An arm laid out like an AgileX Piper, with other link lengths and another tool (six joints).
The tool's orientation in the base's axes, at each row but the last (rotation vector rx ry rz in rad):
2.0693 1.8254 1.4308
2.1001 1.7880 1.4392
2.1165 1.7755 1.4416
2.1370 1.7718 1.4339
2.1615 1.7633 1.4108
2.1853 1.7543 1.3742
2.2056 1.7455 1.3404
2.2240 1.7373 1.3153
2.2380 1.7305 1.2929
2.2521 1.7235 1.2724
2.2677 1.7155 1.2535
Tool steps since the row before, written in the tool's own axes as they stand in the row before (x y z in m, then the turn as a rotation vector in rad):
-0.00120 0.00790 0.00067 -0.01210 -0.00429 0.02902
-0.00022 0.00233 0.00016 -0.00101 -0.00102 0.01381
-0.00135 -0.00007 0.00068 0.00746 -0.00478 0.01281
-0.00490 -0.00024 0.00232 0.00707 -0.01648 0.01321
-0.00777 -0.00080 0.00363 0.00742 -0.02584 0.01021
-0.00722 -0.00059 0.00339 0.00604 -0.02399 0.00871
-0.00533 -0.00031 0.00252 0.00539 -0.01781 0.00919
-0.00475 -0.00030 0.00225 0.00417 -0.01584 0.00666
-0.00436 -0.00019 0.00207 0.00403 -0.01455 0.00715
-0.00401 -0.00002 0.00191 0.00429 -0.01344 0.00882
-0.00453 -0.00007 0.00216 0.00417 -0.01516 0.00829
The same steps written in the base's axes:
0.00661 -0.00306 0.00335 0.01643 0.00673 -0.02630
0.00190 -0.00088 0.00106 0.00818 0.00661 -0.00907
0.00049 -0.00069 -0.00126 0.00402 0.01407 -0.00535
0.00161 -0.00257 -0.00450 -0.00469 0.01814 -0.01205
0.00202 -0.00402 -0.00735 -0.01384 0.02032 -0.01492
0.00181 -0.00390 -0.00674 -0.01331 0.01782 -0.01389
0.00132 -0.00300 -0.00491 -0.00818 0.01522 -0.01149
0.00106 -0.00271 -0.00439 -0.00823 0.01235 -0.00961
0.00097 -0.00256 -0.00398 -0.00691 0.01196 -0.00939
0.00095 -0.00245 -0.00358 -0.00500 0.01247 -0.00982
0.00096 -0.00278 -0.00407 -0.00670 0.01281 -0.01034

